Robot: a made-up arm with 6 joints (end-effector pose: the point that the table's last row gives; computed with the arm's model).
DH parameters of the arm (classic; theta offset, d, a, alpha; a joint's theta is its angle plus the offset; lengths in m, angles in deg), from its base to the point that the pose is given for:
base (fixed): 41.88 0 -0.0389 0
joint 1: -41.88 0.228 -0.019 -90
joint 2: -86.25 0 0.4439 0
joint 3: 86.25 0.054 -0.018 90
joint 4: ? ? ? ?
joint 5: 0 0.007 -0.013 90
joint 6: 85.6 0 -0.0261 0
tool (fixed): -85.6 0.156 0 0
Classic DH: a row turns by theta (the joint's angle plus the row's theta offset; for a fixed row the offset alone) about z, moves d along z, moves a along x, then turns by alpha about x.
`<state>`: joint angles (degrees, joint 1 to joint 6).
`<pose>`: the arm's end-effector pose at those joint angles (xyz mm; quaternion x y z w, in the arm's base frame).
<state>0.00 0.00 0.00 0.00 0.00 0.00</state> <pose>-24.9 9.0 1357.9 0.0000 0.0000 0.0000 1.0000</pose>
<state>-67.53 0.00 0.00 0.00 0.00 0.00</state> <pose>4.9 -16.3 1357.9 0.0000 0.0000 -0.5558 0.8313</pose>
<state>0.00 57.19 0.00 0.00 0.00 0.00</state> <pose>914.2 9.0 820.9 0.0000 0.4786 0.0000 0.8780</pose>
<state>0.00 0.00 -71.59 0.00 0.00 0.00</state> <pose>-672.7 9.0 882.2 0.0000 -0.5849 0.0000 0.8111</pose>
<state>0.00 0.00 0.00 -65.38 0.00 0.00</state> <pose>-49.2 9.2 1357.9 0.0000 0.0000 -0.5401 0.8416</pose>
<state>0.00 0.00 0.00 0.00 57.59 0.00</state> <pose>113.7 9.0 1298.2 0.0000 0.4817 0.0000 0.8763</pose>
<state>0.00 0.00 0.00 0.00 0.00 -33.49</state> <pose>-39.0 14.4 1357.9 0.0000 0.0000 -0.2881 0.9576</pose>
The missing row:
joint 4: 0 0.531 0.027 -90
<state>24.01 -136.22 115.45 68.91 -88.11 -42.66</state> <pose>-526.5 -325.5 380.2 0.6307 -0.3881 0.3869 0.5495</pose>
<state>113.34 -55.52 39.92 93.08 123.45 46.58</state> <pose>-22.9 -567.7 923.9 0.8737 -0.0901 -0.4431 0.1794</pose>
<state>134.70 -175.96 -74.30 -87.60 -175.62 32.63</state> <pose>-256.5 150.5 -307.2 -0.0413 0.5731 -0.6628 0.4802</pose>
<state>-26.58 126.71 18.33 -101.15 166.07 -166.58</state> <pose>439.5 -296.1 -373.6 0.1987 -0.2224 -0.6614 0.6882</pose>
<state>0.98 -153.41 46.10 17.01 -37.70 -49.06</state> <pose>-845.6 -22.0 -445.4 0.3224 -0.8904 -0.0102 0.3210</pose>
